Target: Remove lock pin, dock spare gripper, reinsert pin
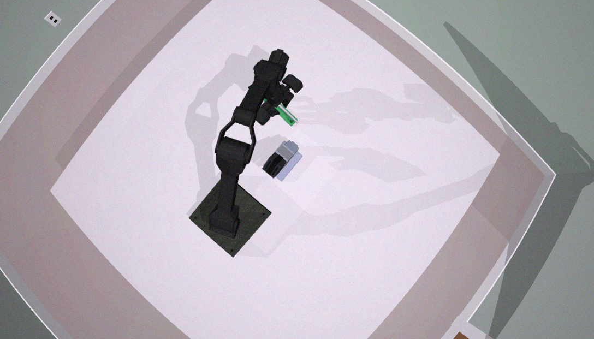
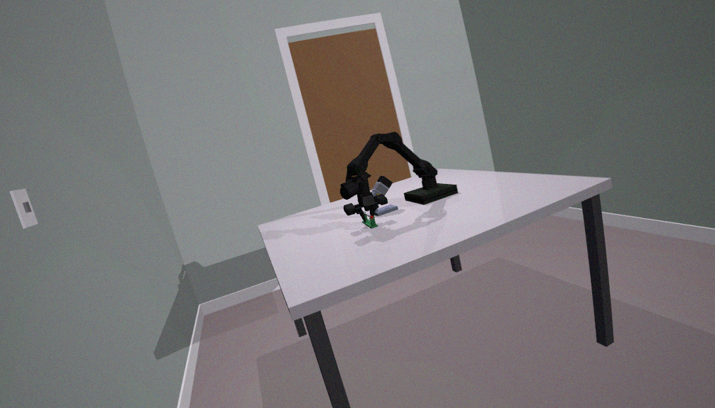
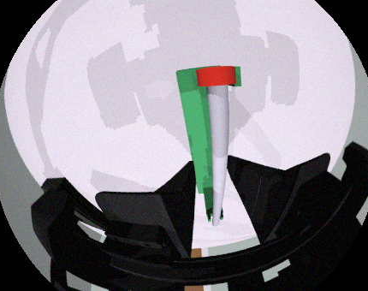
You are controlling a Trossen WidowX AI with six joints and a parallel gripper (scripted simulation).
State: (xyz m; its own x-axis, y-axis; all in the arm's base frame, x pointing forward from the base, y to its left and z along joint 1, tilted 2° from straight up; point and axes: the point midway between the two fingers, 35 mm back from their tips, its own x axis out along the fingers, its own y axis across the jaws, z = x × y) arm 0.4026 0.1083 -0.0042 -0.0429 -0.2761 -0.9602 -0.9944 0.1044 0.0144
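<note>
The green cradle lies 10 mm to the left of my gripper tip and 10 mm above it. The rest, counted from my gripper tip: mount (110 mm to the right, 110 mm behind, 40 mm above); spare gripper (140 mm behind, 110 mm to the right, 100 mm above).
</note>
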